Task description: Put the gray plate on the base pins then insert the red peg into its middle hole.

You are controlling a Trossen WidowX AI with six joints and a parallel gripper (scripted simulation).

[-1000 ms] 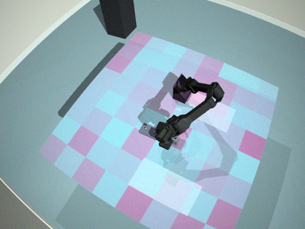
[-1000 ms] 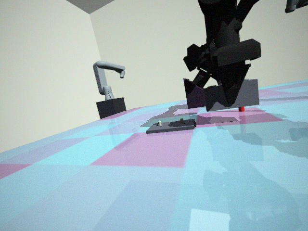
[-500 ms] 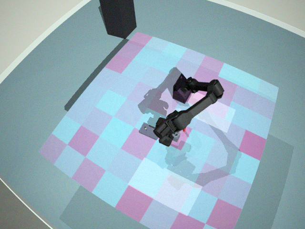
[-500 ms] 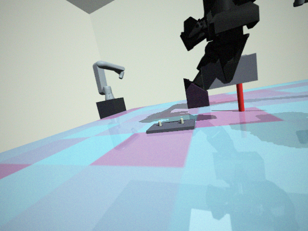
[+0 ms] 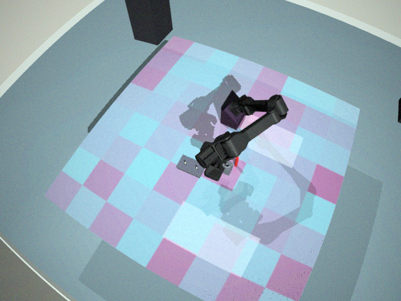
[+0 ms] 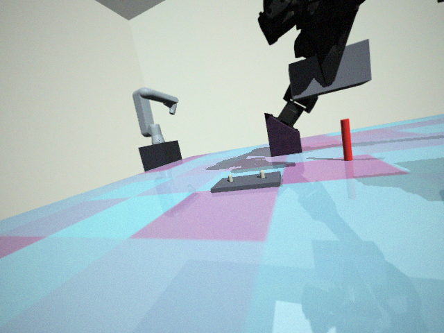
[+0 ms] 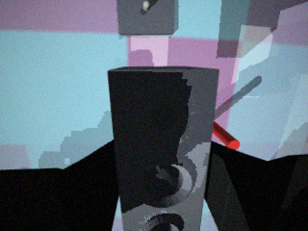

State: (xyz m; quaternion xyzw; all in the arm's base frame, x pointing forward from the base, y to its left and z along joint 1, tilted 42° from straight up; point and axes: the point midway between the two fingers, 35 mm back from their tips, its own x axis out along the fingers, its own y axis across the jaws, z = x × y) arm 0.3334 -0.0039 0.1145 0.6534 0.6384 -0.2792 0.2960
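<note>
Now: gripper tip 140 mm to the left of the dark base and 130 mm above it. Round my gripper tip: red peg (100 mm below, 100 mm behind, 40 mm to the left); then gray plate (30 mm above).
</note>
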